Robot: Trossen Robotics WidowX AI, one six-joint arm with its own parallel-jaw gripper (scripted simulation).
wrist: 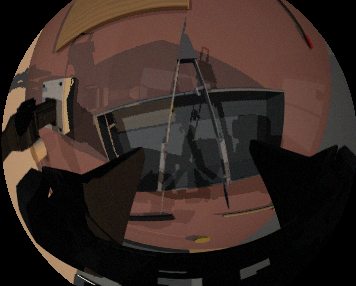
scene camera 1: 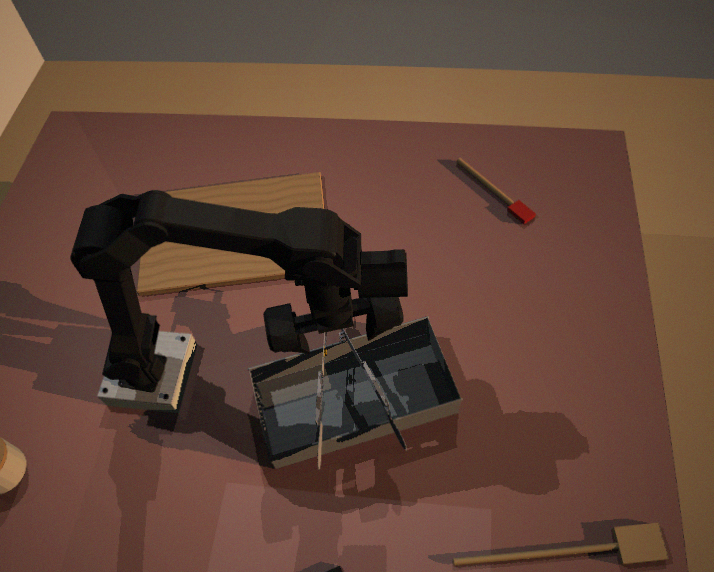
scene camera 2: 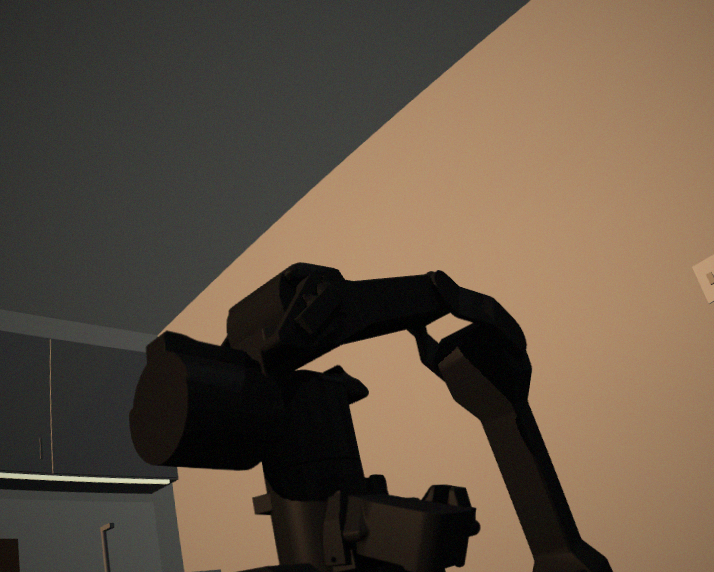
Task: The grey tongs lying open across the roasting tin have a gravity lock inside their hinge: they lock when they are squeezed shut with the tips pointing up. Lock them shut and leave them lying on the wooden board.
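Note:
With my gripper (scene camera 1: 338,344) open, I am holding nothing. The wrist view shows my gripper (wrist: 199,148) as well. A roasting tin (scene camera 1: 407,362) is in view, and the wrist view shows the roasting tin (wrist: 242,114) too. I can also see a red-headed spatula (scene camera 1: 518,209), though in scene camera 2 it is out of frame.

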